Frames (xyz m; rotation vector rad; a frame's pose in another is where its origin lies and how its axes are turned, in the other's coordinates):
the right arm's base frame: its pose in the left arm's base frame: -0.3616 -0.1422 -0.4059 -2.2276 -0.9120 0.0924
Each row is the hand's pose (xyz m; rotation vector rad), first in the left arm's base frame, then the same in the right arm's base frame.
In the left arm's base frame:
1: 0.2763 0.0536 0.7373 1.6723 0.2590 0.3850
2: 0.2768 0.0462 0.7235 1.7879 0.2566 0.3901
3: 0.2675 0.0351 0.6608 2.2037 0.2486 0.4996
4: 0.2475 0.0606 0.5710 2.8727 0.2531 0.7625
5: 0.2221 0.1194 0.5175 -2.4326 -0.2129 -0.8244
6: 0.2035 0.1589 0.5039 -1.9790 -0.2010 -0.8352
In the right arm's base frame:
1: 0.8202 -0.4597 -0.9317 -2.2020 -0.2409 0.3086
2: 0.8132 -0.4469 -0.9260 -2.0957 -0.1940 0.3373
3: 0.7872 -0.4065 -0.8832 -1.7183 0.0443 0.3857
4: 0.7713 -0.3730 -0.7953 -1.0758 0.4173 0.3786
5: 0.7795 -0.3824 -0.7127 -0.4053 0.7611 0.2730
6: 0.7881 -0.4040 -0.6734 -0.0109 0.9596 0.1576

